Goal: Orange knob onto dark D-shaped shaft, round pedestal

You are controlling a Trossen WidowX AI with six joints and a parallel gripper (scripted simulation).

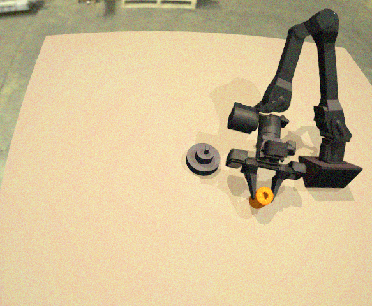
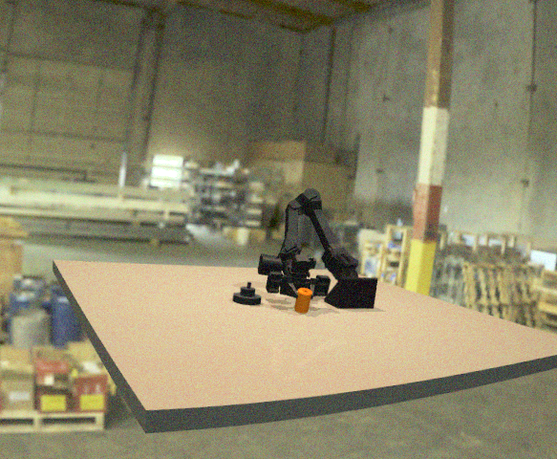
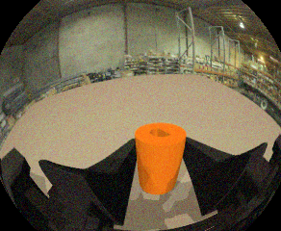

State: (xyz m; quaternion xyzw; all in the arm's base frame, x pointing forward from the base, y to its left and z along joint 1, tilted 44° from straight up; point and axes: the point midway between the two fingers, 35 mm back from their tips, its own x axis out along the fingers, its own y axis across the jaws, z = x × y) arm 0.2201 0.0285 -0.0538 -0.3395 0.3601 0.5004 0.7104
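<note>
My gripper tip is now 1 cm to the left of the orange knob and 1 cm above it. Round my gripper tip: pedestal 14 cm to the right, 11 cm ahead, 2 cm below.
</note>
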